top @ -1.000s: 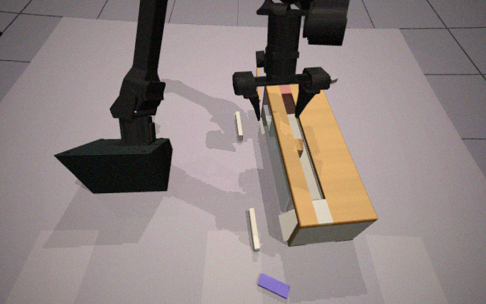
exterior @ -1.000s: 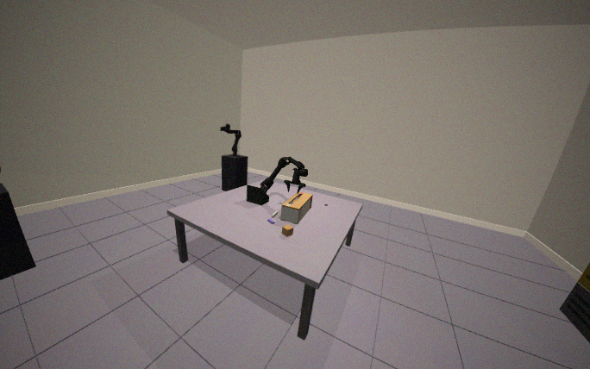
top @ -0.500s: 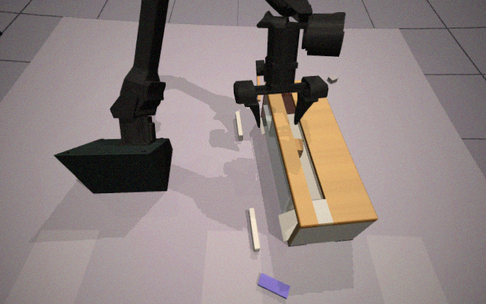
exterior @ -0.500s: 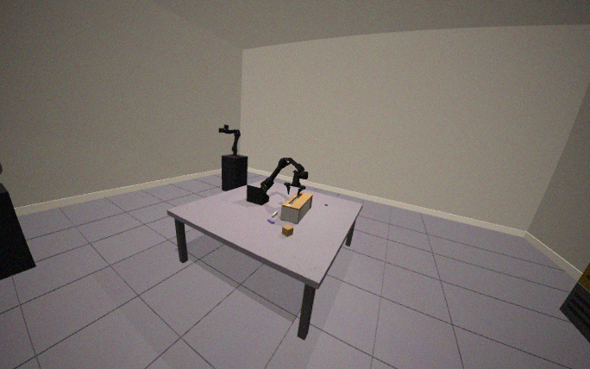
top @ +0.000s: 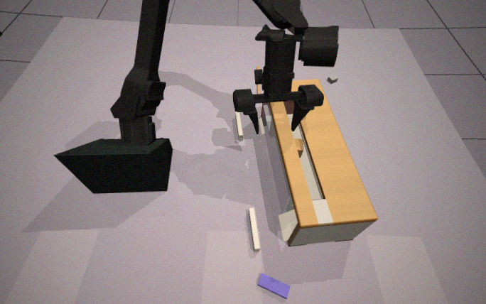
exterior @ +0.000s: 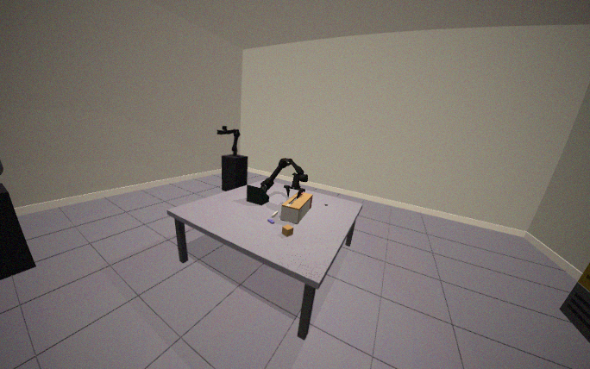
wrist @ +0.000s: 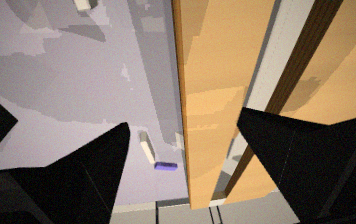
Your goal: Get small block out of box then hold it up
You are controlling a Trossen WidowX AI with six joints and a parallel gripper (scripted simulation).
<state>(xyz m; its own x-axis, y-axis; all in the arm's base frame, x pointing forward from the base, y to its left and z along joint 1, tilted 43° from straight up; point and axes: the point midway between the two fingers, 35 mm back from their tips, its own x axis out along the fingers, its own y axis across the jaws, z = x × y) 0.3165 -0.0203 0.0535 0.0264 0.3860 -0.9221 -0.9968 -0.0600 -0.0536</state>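
My gripper tip is 5 cm short of the tan block, 3 cm to the left of it and 2 cm above it. Also, from my gripper tip: clear-fronted box: 4 cm ahead, 3 cm to the right, 5 cm below; then thin orange stick: 1 cm behind, 29 cm to the left, 11 cm below.
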